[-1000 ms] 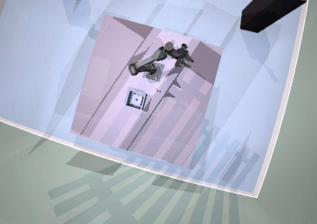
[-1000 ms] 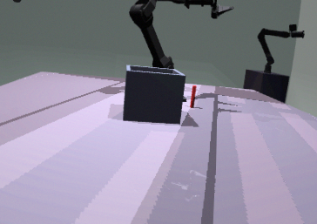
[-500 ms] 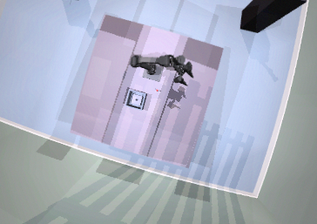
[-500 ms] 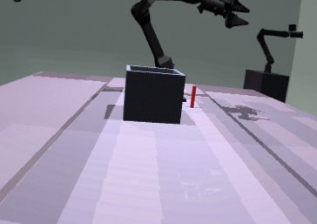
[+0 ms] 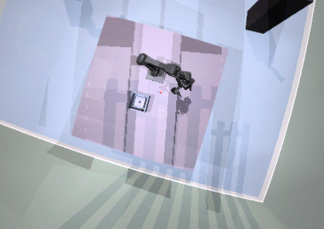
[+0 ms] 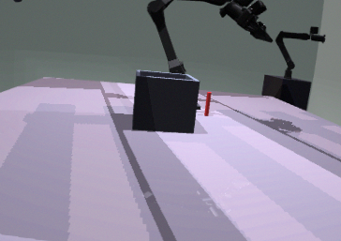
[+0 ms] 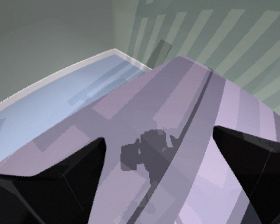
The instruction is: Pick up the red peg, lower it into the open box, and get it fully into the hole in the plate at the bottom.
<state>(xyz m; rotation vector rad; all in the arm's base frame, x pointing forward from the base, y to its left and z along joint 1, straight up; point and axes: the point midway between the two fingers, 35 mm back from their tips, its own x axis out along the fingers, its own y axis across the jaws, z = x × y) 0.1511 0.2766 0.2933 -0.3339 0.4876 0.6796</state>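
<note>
Now: the red peg 10 mm ahead of my gripper tip, 200 mm to the right of it and 250 mm below it.
</note>
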